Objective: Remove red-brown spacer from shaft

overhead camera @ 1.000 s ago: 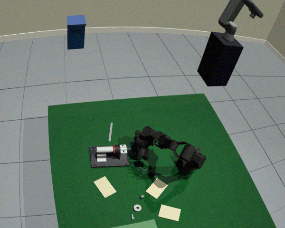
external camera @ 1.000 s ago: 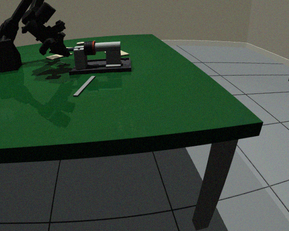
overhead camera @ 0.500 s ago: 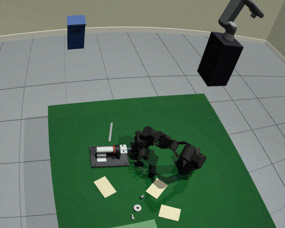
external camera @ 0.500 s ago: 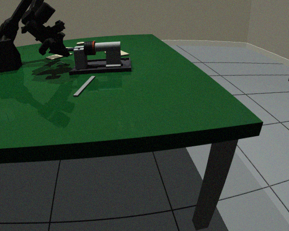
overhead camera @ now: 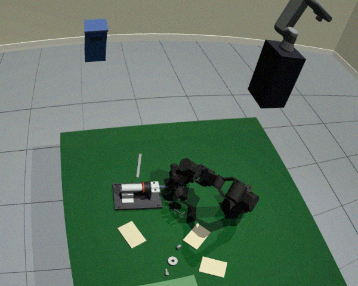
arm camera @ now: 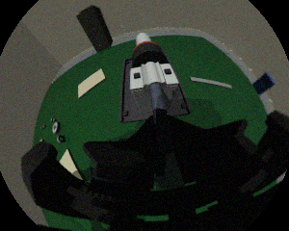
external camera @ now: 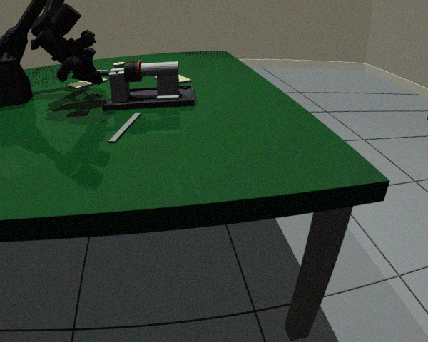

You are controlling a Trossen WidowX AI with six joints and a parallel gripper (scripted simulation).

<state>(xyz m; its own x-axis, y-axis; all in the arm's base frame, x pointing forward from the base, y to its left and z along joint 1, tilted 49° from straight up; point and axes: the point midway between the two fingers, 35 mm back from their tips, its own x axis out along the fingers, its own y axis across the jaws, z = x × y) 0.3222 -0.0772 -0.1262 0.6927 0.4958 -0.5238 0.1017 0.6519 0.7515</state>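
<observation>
The black spacer lies 90 mm ahead of my gripper tip, 10 mm to the right of it and 20 mm above it. Round my gripper tip: grey bar: 80 mm ahead, 200 mm to the right, 50 mm below; then nut: 10 mm ahead, 300 mm to the left, 40 mm below; then red-brown spacer: 110 mm ahead, 10 mm to the right, 20 mm above.
</observation>
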